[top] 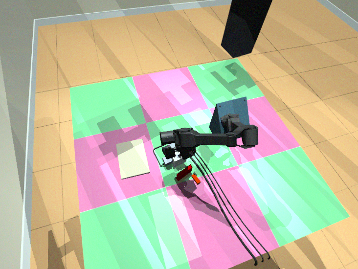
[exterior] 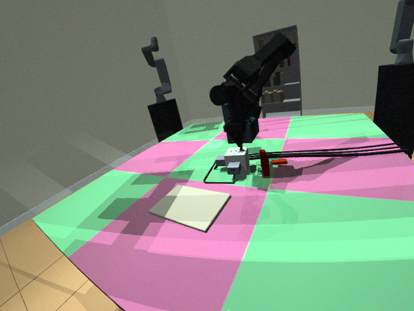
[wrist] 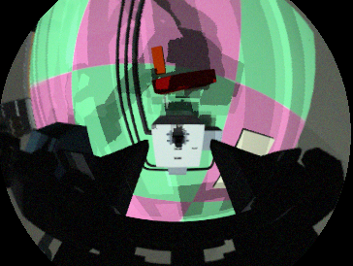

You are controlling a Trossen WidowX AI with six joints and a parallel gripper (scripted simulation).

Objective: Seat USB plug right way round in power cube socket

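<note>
The dark USB plug lies 2 cm below my gripper tip. Also, from my gripper tip: red block: 8 cm to the left, 8 cm below, 1 cm ahead; then orange piece: 13 cm to the left, 10 cm below, 4 cm behind; then flat white pad: 22 cm ahead, 14 cm to the right, 10 cm below.
</note>
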